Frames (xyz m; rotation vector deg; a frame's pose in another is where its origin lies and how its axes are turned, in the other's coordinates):
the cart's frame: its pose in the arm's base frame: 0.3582 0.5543 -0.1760 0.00 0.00 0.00
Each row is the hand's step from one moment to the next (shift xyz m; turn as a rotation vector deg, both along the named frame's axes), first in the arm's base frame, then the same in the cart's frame.
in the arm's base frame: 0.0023 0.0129 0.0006 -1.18 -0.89 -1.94
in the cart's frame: 0.0023 0.0129 0.0006 -1.18 -0.89 -1.94
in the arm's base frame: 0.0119 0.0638 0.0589 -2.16 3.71 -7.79
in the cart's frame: 0.0119 0.0638 0.0589 -2.16 3.71 -7.79
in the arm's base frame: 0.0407 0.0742 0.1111 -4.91 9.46 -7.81
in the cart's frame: 0.0407 0.0742 0.1111 -4.91 9.46 -7.81
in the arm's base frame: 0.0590 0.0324 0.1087 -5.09 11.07 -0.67
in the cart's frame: 0.0590 0.0324 0.1087 -5.09 11.07 -0.67
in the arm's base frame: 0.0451 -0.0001 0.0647 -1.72 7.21 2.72
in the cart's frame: 0.0451 -0.0001 0.0647 -1.72 7.21 2.72
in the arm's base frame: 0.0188 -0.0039 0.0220 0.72 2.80 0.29
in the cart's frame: 0.0188 -0.0039 0.0220 0.72 2.80 0.29
